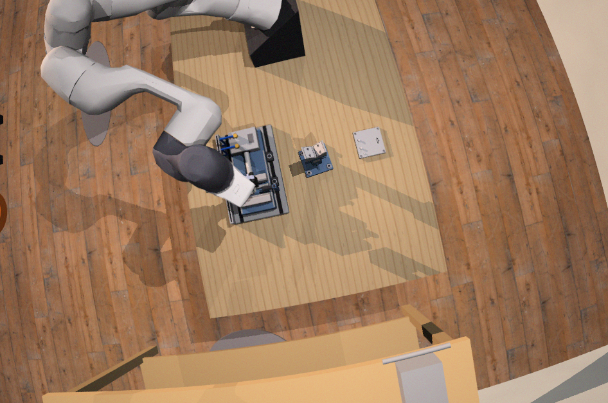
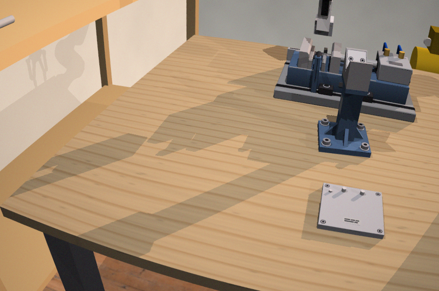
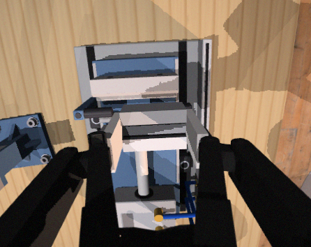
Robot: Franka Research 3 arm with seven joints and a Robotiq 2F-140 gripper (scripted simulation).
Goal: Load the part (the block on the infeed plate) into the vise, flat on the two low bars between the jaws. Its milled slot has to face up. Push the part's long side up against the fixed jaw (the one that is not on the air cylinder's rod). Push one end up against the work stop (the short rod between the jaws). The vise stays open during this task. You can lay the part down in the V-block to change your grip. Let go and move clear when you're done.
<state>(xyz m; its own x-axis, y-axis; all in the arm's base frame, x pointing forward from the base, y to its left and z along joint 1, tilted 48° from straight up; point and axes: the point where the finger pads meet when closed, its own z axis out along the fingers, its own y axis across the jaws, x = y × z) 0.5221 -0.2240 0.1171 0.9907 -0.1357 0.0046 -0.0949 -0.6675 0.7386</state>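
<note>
The part lies 2 cm below my hand. Also, from my hand: work stop: 1 cm ahead, 7 cm to the left, 8 cm below; moving jaw: 3 cm behind, 2 cm to the left, 9 cm below; fixed jaw: 3 cm ahead, 2 cm to the left, 9 cm below.
</note>
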